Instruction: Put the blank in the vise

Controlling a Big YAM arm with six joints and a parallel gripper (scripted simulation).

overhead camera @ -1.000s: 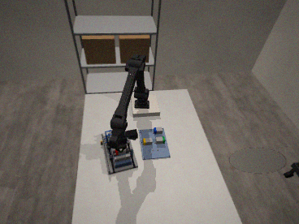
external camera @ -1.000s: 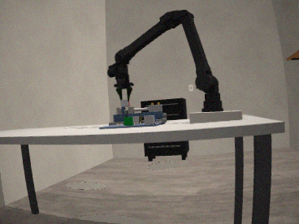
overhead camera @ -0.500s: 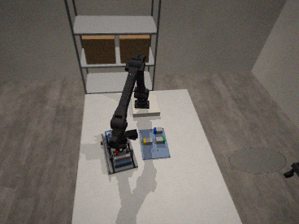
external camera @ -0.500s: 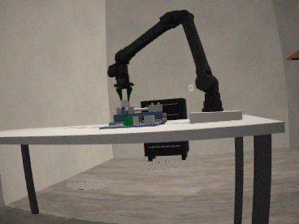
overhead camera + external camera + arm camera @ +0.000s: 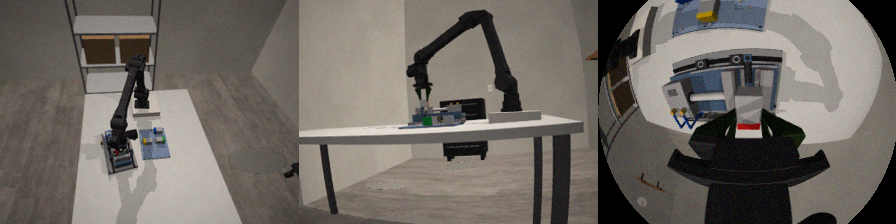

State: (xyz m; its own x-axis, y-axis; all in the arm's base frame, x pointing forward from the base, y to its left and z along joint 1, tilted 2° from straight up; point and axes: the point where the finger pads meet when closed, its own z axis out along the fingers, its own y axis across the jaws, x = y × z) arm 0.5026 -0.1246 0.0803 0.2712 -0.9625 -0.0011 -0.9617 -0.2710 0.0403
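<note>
The red-ended blank is 20 mm below my hand. Also, from my hand: yellow-ended blank 140 mm behind, 180 mm to the left, 110 mm below; green-ended blank 160 mm behind, 260 mm to the left, 110 mm below; blue plate 150 mm behind, 220 mm to the left, 130 mm below.
</note>
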